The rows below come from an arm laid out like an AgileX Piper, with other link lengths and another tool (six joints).
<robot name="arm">
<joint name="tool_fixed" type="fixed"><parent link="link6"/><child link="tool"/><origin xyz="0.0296 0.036 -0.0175" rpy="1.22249 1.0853 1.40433"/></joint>
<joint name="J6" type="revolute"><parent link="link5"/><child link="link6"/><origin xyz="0.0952 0 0.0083"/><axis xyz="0.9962 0 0.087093"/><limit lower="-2.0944" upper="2.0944"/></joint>
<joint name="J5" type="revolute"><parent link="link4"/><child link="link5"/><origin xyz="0 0 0"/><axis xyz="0 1 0"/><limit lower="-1.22" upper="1.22"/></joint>
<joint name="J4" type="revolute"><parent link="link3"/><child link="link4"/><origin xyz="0.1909 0 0.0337"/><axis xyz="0.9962 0 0.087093"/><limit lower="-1.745" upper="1.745"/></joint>
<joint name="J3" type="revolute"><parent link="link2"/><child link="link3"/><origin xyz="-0.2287 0 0.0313"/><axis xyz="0 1 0"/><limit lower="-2.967" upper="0"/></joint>
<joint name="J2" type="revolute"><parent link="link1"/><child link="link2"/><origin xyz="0 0 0"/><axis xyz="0 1 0"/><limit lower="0" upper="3.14"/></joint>
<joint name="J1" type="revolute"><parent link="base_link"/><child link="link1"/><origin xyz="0 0 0.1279"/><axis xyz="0 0 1"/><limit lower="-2.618" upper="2.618"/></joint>
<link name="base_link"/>
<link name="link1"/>
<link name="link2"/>
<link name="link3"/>
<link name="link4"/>
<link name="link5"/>
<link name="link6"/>
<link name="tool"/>
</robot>
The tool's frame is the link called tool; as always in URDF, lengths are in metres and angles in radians.
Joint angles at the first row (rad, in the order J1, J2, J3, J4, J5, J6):
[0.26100, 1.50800, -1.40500, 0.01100, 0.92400, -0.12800]
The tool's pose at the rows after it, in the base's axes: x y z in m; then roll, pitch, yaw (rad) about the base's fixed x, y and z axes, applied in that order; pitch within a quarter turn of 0, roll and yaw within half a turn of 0:
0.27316 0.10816 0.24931 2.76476 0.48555 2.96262
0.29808 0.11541 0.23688 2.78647 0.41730 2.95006
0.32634 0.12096 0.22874 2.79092 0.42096 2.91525
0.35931 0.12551 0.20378 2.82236 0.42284 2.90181
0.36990 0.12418 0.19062 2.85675 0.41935 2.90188
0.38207 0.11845 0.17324 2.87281 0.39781 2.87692
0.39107 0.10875 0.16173 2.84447 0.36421 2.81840
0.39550 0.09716 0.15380 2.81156 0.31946 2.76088
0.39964 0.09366 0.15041 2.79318 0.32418 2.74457
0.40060 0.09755 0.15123 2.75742 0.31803 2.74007
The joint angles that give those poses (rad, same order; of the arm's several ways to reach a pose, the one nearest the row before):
[0.26100, 1.68200, -1.58999, 0.00001, 1.03798, -0.09201]
[0.26101, 1.83601, -1.75001, -0.00001, 1.11400, -0.06699]
[0.26101, 1.97202, -1.91805, -0.02301, 1.14503, -0.02699]
[0.26101, 2.15302, -2.10304, -0.06101, 1.16202, 0.00001]
[0.25999, 2.22201, -2.16705, -0.09199, 1.17603, 0.01199]
[0.23999, 2.30199, -2.23195, -0.09900, 1.18796, 0.02300]
[0.19999, 2.35097, -2.26395, -0.06300, 1.18798, 0.03199]
[0.15501, 2.37498, -2.26497, -0.01401, 1.18799, 0.03301]
[0.14101, 2.38601, -2.26505, 0.00000, 1.16404, 0.02901]
[0.14000, 2.38798, -2.26496, 0.03600, 1.14998, 0.01900]

